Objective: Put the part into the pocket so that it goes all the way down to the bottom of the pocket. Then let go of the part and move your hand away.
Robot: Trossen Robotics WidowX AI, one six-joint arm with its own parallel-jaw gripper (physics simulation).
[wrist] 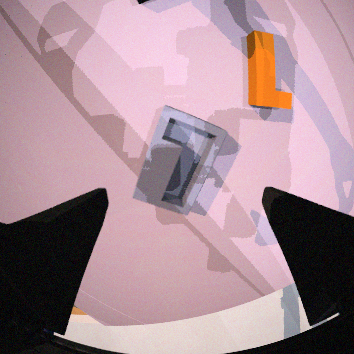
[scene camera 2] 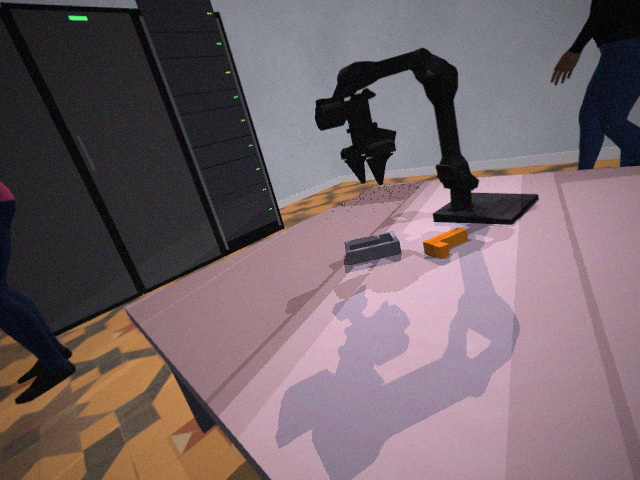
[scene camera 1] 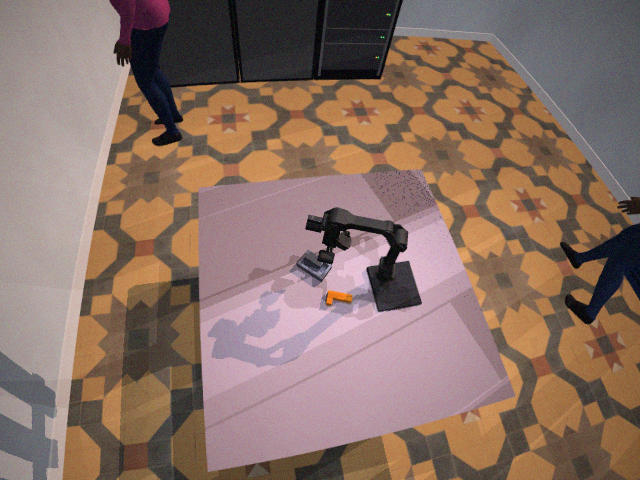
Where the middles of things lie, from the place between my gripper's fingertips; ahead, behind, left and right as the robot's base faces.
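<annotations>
My gripper is 17 cm above the orange L-shaped part [scene camera 2: 438,246], 2 cm past it and 16 cm to the right of it. Counted from my hand, the grey pocket block [wrist: 183,147] sits 17 cm below, 2 cm to the right and 3 cm ahead.
</annotations>
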